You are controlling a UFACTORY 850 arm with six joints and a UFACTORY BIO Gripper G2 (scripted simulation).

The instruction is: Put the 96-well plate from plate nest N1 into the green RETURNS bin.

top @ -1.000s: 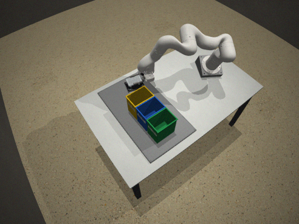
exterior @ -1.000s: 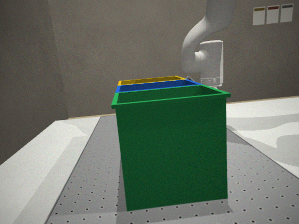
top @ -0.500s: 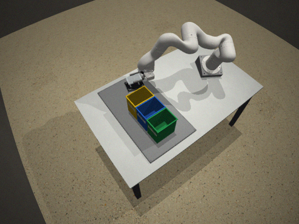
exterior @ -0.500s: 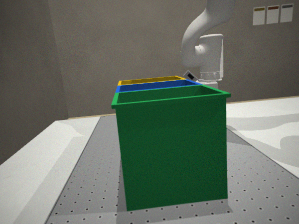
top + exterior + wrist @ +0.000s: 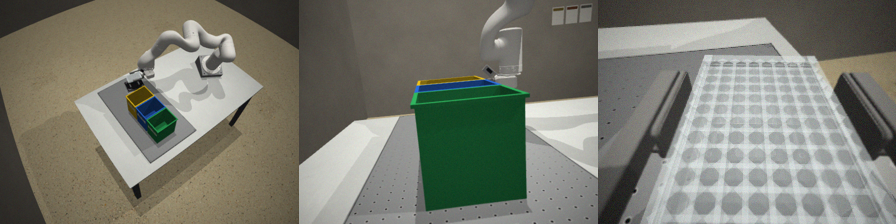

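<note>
Right now the black plate nest N1 is 11 cm below my hand. Round my hand: yellow bin: 5 cm ahead, 27 cm to the left, 2 cm below; then clear 96-well plate: 1 cm below; then blue bin: 2 cm ahead, 40 cm to the left, 2 cm below.
</note>
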